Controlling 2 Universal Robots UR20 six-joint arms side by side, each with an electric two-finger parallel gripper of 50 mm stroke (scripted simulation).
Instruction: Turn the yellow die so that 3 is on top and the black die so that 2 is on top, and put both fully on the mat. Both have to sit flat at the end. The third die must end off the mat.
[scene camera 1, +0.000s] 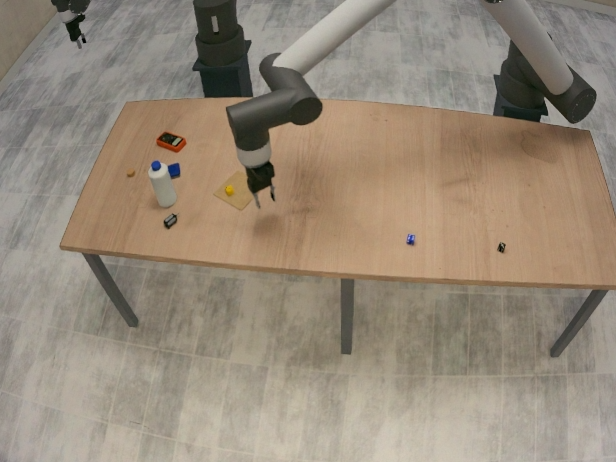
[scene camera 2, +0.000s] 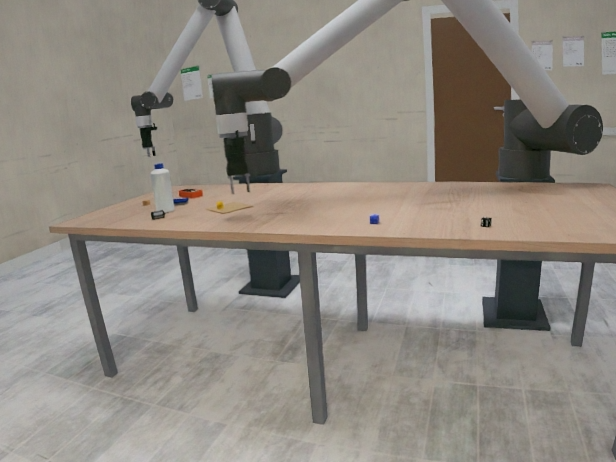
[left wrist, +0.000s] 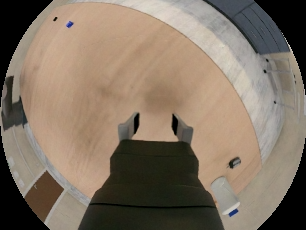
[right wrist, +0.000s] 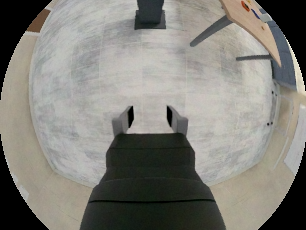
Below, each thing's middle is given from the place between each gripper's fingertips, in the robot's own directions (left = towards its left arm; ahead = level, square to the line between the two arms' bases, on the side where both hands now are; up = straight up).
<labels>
Now: left hand 14 cm to the left of the tan mat (scene camera 1: 242, 196), 11 cm past it and 10 cm above it. Round my left hand: white bottle (scene camera 1: 159, 175) (41 cm to the right, 2 cm behind, 1 cm below).
Now: the white bottle 950 mm to the left of my right hand, 870 mm ahead of it and 70 mm below it. Round my right hand: tan mat 1220 mm to the left, 780 mm ahead, 160 mm below.
</labels>
